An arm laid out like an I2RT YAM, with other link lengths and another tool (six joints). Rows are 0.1 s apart.
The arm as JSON. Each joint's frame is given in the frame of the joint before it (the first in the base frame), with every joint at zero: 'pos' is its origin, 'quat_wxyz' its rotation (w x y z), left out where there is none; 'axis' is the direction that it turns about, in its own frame. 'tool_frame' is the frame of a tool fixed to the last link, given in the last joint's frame.
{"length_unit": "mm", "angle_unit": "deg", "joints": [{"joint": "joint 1", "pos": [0.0, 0.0, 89.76], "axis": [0.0, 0.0, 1.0]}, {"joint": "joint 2", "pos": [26.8, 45.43, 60.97], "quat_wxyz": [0.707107, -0.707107, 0.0, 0.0], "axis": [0.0, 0.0, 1.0]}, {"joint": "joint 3", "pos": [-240.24, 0.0, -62.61], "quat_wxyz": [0.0, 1.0, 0.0, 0.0], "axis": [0.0, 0.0, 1.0]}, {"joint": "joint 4", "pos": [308.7, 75.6, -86.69], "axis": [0.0, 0.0, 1.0]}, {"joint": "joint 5", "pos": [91.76, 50.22, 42.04], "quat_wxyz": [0.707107, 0.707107, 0.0, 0.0], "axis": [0.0, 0.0, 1.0]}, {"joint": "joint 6", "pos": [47.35, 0.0, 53.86], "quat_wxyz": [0.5, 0.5, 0.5, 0.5], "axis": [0.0, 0.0, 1.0]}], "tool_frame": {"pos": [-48.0, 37.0, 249.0], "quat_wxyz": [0.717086, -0.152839, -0.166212, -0.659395]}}
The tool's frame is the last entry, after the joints.
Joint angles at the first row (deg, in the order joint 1, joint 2, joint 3, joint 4, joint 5, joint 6):
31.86 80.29 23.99 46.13 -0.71 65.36
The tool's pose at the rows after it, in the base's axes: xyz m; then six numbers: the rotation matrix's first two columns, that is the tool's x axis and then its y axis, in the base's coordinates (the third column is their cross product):
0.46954, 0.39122, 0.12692, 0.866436, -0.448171, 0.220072, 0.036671, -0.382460, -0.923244
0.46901, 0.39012, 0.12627, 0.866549, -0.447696, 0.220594, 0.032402, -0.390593, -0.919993
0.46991, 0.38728, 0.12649, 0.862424, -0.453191, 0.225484, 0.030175, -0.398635, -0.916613
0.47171, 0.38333, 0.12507, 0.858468, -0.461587, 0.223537, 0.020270, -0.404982, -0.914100
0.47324, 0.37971, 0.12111, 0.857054, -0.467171, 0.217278, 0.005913, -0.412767, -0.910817
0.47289, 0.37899, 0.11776, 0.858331, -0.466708, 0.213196, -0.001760, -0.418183, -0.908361
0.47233, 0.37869, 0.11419, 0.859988, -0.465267, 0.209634, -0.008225, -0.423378, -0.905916
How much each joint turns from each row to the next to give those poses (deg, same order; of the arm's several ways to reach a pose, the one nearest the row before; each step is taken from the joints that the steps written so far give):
-0.05 -0.76 -0.02 -1.29 0.00 -0.30
0.00 -0.92 -0.09 -1.29 0.15 -0.29
-0.02 -0.81 -0.18 -0.83 0.55 -0.35
-0.15 -0.72 -0.10 -1.09 0.52 -0.04
-0.24 -0.50 -0.01 -1.34 0.27 0.00
-0.02 -0.16 0.00 -0.72 0.04 -0.04
0.00 0.00 0.00 -0.52 0.00 -0.07

